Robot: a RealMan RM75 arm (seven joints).
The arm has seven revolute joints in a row. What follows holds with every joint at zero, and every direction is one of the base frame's. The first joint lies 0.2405 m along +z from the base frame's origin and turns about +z. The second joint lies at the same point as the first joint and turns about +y. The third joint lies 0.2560 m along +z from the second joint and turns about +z. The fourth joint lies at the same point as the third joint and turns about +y. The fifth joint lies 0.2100 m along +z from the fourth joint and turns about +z. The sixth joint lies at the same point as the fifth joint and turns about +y. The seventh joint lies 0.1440 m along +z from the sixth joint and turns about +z. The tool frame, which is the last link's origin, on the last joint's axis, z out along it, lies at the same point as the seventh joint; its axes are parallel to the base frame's.
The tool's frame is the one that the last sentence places.
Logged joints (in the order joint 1, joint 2, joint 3, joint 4, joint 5, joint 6, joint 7), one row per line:
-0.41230 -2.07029 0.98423 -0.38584 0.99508 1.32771 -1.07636
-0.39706 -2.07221 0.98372 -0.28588 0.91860 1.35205 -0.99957
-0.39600 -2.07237 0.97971 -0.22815 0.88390 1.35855 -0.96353
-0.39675 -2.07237 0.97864 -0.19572 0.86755 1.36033 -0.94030
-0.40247 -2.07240 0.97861 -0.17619 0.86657 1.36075 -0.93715
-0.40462 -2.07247 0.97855 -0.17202 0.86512 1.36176 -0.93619
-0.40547 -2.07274 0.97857 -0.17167 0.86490 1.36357 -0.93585
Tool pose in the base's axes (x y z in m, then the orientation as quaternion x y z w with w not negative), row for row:
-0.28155 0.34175 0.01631 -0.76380 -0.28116 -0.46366 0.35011
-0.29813 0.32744 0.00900 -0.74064 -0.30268 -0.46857 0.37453
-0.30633 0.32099 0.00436 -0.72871 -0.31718 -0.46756 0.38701
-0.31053 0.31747 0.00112 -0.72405 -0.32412 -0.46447 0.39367
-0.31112 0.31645 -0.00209 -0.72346 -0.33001 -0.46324 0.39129
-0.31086 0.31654 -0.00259 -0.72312 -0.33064 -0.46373 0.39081
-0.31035 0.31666 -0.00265 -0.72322 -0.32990 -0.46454 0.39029
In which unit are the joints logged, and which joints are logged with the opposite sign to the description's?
The joints are logged in radians. Opposite sign: joint 4.
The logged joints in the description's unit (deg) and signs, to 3 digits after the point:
-23.623 -118.619 56.392 22.107 57.014 76.072 -61.671
-22.750 -118.729 56.363 16.380 52.632 77.467 -57.271
-22.689 -118.738 56.133 13.072 50.644 77.839 -55.206
-22.732 -118.738 56.072 11.214 49.707 77.941 -53.875
-23.060 -118.740 56.070 10.095 49.651 77.965 -53.695
-23.183 -118.744 56.067 9.856 49.568 78.023 -53.640
-23.232 -118.759 56.068 9.836 49.555 78.127 -53.620

